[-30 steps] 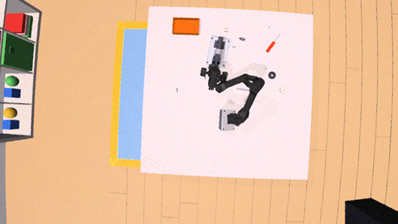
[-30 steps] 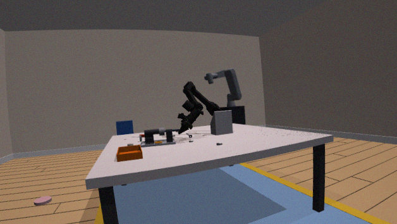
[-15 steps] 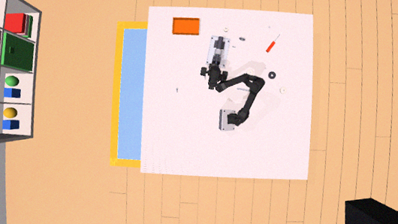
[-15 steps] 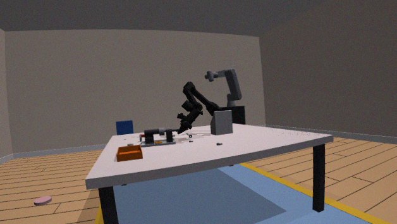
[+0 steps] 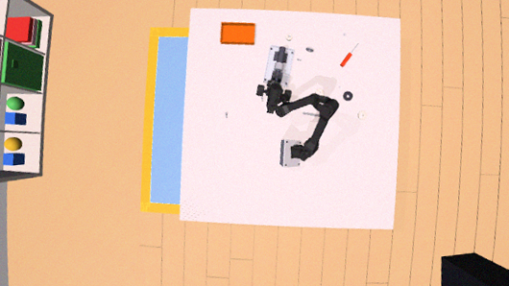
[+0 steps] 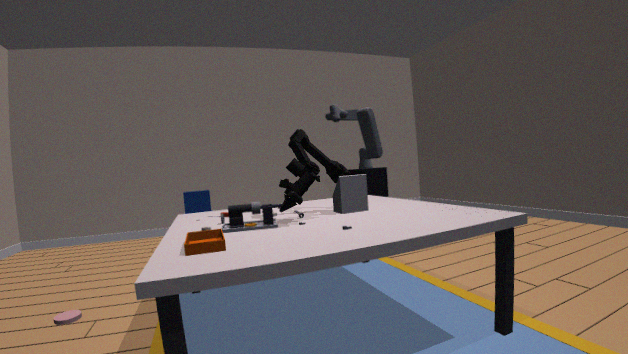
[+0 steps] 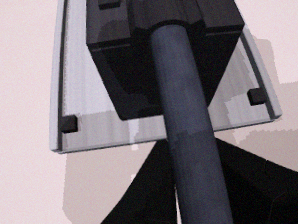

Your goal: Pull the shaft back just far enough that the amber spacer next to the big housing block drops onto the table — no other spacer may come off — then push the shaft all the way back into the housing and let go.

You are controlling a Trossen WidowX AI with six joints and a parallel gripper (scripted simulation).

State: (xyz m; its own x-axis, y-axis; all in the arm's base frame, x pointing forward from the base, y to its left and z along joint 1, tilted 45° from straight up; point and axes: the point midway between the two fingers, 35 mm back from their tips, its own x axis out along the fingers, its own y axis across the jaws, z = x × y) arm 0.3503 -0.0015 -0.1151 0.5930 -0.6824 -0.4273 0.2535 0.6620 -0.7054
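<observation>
The grey-blue shaft lies 50 mm ahead of my gripper tip, 30 mm above it and 10 mm to the right of it. Also, from my gripper tip: amber spacer 120 mm ahead, 40 mm below, 30 mm to the right; orange tray 340 mm ahead, 200 mm to the left, 40 mm below.
</observation>
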